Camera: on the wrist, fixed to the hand. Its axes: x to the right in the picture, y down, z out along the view.
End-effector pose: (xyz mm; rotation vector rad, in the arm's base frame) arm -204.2 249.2 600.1 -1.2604 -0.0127 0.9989
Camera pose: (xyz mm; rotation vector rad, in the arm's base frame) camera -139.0 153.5 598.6 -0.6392 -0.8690 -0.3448
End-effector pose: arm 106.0 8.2 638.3 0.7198 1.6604 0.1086
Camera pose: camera -6.5 4.1 665.2 -0.6209 1.6936 -1.1951
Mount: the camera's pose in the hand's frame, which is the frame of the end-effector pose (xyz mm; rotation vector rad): -20.2 -35.3 -108.4 0.1819 -0.1190 -1.6161
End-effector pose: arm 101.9 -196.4 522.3 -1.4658 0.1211 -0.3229
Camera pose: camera 47.9 -296.7 543.1 -1.0985 -1.2186 -1.4729
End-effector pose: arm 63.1 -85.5 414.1 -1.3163 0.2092 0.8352
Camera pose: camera 105.5 -192.9 422.4 -0.8483 -0.7908 -0.4877
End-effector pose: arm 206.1 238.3 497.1 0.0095 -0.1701 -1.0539
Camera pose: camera 181.5 230.3 384.3 0.2894 -0.3833 -2.6482
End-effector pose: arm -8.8 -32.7 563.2 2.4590 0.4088 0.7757
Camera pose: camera -94.2 29.8 610.0 1.4467 2.0194 -0.1399
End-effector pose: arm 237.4 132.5 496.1 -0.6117 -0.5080 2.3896
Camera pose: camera 326.1 167.8 430.6 0.1106 -0.5048 0.8907
